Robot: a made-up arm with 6 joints.
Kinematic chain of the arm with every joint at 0, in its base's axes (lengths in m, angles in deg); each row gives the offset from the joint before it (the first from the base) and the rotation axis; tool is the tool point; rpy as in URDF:
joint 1: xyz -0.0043 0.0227 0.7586 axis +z
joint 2: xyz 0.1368 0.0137 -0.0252 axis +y
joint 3: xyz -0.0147 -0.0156 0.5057 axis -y
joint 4: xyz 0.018 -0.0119 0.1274 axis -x
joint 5: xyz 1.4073 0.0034 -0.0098 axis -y
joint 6: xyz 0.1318 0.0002 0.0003 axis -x
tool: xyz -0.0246 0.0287 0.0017 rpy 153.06 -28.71 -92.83
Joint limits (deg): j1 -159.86..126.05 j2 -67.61..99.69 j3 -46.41..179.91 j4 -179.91..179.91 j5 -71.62..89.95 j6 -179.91..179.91
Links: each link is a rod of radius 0.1 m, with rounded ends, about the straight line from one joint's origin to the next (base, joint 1, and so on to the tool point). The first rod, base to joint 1, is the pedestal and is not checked.
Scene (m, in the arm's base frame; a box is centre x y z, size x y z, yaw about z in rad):
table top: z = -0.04
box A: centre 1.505 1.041 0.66 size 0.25 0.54 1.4 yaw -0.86
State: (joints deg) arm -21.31 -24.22 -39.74 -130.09 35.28 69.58
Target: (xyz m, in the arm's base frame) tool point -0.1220 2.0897 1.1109
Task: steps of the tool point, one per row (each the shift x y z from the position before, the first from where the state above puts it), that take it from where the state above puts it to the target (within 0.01 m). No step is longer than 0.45 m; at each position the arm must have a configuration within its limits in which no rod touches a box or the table.
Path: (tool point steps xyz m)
1: 0.1137 0.3557 0.2184
2: -0.0163 0.3711 0.2208
3: -0.1419 0.3351 0.2175
4: -0.2430 0.2538 0.2089
5: -0.3033 0.1403 0.1951
6: -0.0231 0.2321 -0.0534
7: -0.0686 0.2393 -0.0892
8: -0.1189 0.2301 -0.1253
9: -0.1681 0.2042 -0.1614
10: -0.2111 0.1612 -0.1935
11: -0.2429 0.1041 -0.2217

